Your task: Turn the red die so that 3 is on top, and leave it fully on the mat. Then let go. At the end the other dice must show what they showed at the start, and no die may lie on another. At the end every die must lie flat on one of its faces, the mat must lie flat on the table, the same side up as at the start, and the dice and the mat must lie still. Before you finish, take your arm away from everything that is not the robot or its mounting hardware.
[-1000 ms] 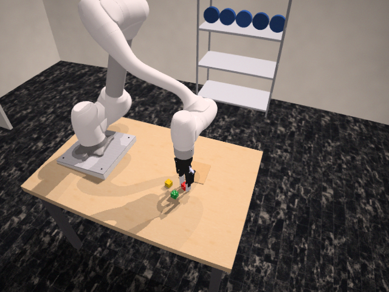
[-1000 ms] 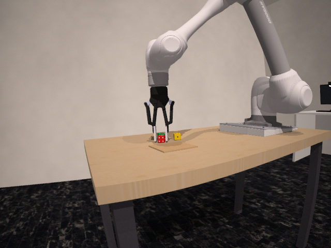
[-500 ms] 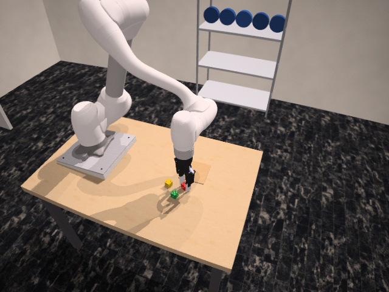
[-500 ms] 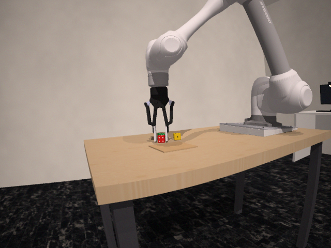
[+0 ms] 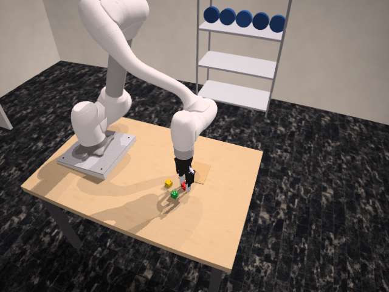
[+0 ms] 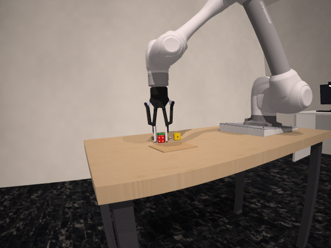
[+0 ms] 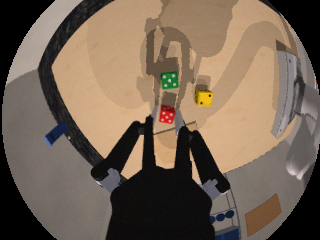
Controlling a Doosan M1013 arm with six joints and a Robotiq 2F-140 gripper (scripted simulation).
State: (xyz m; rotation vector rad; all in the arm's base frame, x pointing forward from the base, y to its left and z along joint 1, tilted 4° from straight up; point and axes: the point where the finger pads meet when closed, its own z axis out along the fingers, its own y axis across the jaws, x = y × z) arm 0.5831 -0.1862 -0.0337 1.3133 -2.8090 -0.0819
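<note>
Right now my hand is 2 cm above the red die. Also, from my hand: mat: 12 cm to the left, 4 cm below, 3 cm ahead; then green die: 6 cm to the right, 4 cm behind, 2 cm below; then yellow die: 9 cm behind, 2 cm below.
</note>
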